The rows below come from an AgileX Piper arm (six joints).
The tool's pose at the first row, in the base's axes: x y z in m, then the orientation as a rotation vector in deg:
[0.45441, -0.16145, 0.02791, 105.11, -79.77, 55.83]
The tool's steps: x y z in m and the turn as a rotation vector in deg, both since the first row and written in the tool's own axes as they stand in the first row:
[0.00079, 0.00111, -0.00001, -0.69, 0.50, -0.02]
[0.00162, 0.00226, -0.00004, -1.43, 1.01, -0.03]
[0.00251, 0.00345, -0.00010, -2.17, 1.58, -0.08]
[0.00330, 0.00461, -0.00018, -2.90, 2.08, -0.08]
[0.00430, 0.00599, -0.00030, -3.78, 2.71, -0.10]
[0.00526, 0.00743, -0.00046, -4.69, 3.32, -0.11]
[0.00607, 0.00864, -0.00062, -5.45, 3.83, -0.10]
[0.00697, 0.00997, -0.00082, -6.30, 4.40, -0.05]
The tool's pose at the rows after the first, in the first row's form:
[0.45347, -0.16211, 0.02864, 104.25, -79.62, 55.62]
[0.45249, -0.16278, 0.02941, 103.35, -79.49, 55.38]
[0.45147, -0.16347, 0.03026, 102.43, -79.27, 55.16]
[0.45047, -0.16408, 0.03102, 101.54, -79.15, 54.92]
[0.44927, -0.16482, 0.03200, 100.45, -78.95, 54.64]
[0.44801, -0.16552, 0.03297, 99.36, -78.78, 54.33]
[0.44695, -0.16609, 0.03380, 98.44, -78.66, 54.07]
[0.44577, -0.16670, 0.03473, 97.39, -78.56, 53.81]

